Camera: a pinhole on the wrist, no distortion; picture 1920 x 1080 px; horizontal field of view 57.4 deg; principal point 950.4 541.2 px. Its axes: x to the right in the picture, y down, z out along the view. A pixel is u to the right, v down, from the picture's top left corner.
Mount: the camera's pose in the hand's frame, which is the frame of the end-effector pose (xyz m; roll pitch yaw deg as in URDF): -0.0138 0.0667 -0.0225 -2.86 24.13 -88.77
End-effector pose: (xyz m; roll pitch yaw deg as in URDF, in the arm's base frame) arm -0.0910 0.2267 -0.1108 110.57 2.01 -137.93
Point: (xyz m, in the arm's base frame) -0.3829 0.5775 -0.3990
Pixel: 755.6 459.0
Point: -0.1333 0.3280 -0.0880
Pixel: 332.6 57.0
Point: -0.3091 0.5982 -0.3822
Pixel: 782.2 232.9
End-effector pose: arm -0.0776 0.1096 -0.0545 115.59 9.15 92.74
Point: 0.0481 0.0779 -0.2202
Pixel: 1405.5 449.4
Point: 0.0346 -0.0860 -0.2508
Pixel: outside the picture
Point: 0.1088 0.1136 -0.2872
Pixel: 1251.2 665.4
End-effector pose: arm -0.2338 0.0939 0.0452 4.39 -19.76 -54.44
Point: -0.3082 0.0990 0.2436
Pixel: 992.5 687.0
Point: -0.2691 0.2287 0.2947
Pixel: 126.6 294.2
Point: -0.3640 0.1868 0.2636
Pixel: 793.3 114.6
